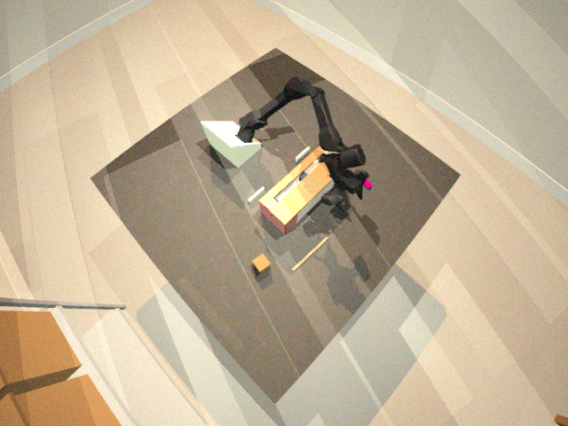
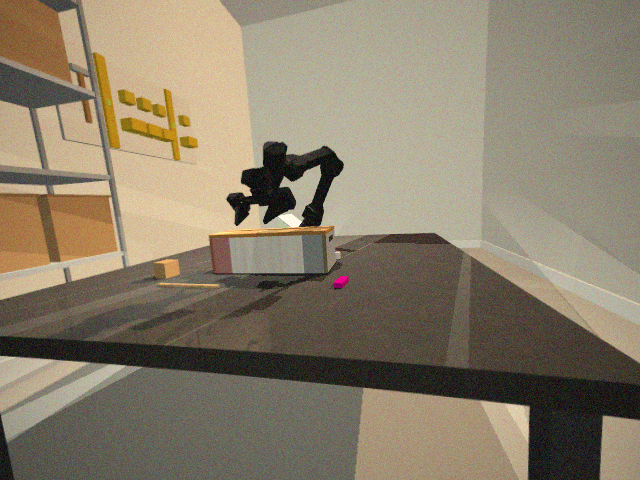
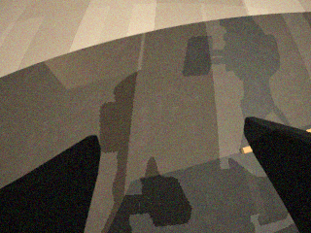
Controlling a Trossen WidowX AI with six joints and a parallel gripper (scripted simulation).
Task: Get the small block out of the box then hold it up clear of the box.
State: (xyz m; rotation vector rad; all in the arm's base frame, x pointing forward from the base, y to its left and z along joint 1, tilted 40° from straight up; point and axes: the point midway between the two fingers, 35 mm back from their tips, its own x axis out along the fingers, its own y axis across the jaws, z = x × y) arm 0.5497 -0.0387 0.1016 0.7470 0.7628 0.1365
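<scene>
The grey-blue block lies 240 mm behind my gripper tip and 80 mm below it. Round my gripper tip: wooden stick 210 mm to the right, 160 mm below, 10 mm behind.
</scene>
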